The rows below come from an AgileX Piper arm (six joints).
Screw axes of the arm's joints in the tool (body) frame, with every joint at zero. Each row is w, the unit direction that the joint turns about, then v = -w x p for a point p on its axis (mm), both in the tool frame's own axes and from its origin. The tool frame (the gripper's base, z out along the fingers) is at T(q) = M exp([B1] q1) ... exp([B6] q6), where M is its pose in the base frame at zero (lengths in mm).
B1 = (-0.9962, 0, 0.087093, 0, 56.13, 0)
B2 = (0, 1, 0, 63.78, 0, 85.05)
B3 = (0, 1, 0, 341.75, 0, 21.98)
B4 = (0, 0, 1, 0, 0, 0)
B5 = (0, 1, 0, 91, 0, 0)
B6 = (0, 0, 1, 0, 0, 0)
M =
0.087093 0 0.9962 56.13
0 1 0 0
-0.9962 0 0.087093 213.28
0 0 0 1
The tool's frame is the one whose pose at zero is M.
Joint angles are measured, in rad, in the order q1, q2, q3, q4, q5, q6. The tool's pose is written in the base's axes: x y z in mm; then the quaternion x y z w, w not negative. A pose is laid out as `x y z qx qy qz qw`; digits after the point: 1 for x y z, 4 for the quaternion.
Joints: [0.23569 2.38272 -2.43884 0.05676 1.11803 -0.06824]
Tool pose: 511.9 127.7 271.7 -0.1403 0.9452 0.0525 0.2902
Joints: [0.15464 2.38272 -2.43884 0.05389 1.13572 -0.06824]
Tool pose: 519.3 85.4 270.8 -0.1027 0.9526 0.0389 0.2837
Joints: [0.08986 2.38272 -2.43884 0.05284 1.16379 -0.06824]
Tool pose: 521.6 51.4 269.4 -0.0725 0.9593 0.0291 0.2713
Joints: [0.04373 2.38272 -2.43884 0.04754 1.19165 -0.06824]
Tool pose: 521.3 26.8 268.1 -0.0513 0.9644 0.0204 0.2585
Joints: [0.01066 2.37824 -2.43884 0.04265 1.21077 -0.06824]
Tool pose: 519.7 9.2 269.6 -0.0359 0.9671 0.0140 0.2516
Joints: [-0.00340 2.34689 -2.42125 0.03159 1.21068 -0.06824]
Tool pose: 514.7 0.9 280.7 -0.0297 0.9656 0.0065 0.2583
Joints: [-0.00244 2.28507 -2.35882 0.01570 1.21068 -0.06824]
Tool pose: 503.5 0.1 294.0 -0.0310 0.9657 -0.0013 0.2577
